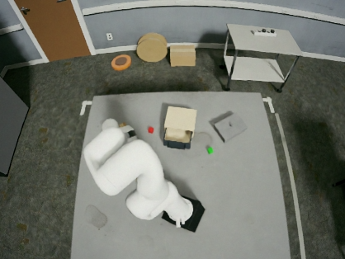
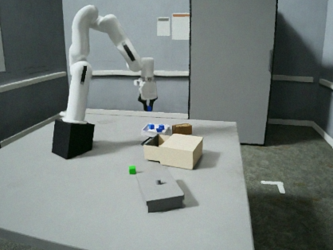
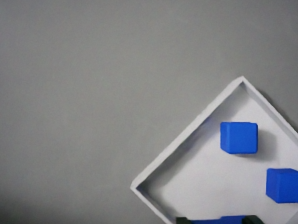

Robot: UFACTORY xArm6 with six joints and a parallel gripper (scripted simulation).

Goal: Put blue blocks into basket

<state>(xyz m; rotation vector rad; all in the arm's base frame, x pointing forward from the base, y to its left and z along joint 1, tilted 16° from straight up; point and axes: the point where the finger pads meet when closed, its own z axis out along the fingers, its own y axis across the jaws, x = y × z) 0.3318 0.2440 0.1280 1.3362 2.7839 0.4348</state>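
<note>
Right now the white basket is 4 cm ahead of my hand, 3 cm to the left of it and 15 cm below it. Round my hand: light wooden cabinet 17 cm ahead, 32 cm to the right, 12 cm below; then brown box 20 cm ahead, 2 cm to the left, 13 cm below; then dark-rimmed drawer 12 cm ahead, 31 cm to the right, 12 cm below.
</note>
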